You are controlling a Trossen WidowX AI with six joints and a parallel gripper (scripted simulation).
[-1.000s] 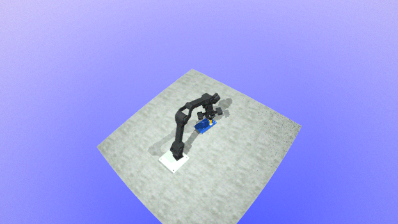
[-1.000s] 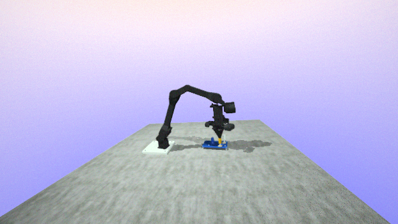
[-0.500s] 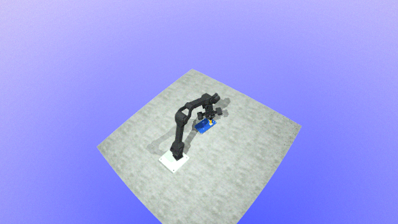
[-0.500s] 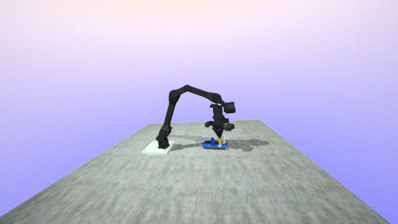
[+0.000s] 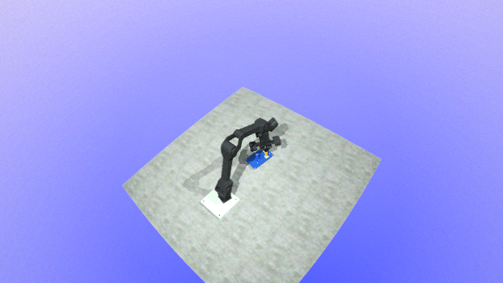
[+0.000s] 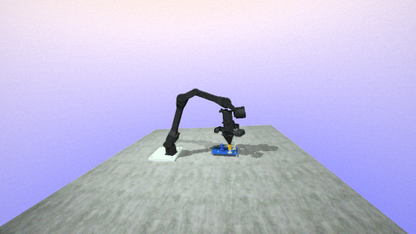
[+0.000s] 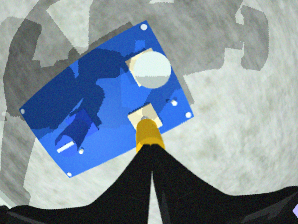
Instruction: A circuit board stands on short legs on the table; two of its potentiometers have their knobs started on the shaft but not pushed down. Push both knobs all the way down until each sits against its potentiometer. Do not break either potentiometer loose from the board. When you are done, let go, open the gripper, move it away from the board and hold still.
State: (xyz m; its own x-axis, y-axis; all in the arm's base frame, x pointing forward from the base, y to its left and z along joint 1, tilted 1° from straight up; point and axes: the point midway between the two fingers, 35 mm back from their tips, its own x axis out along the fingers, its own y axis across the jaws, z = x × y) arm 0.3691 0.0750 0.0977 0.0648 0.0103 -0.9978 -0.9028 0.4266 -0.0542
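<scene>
Right now the orange knob is 2 cm below my gripper tip. Round my gripper tip: dark blue part 5 cm behind, 2 cm to the left, 3 cm below; blue knob 5 cm behind, 2 cm to the left, 2 cm below.
</scene>
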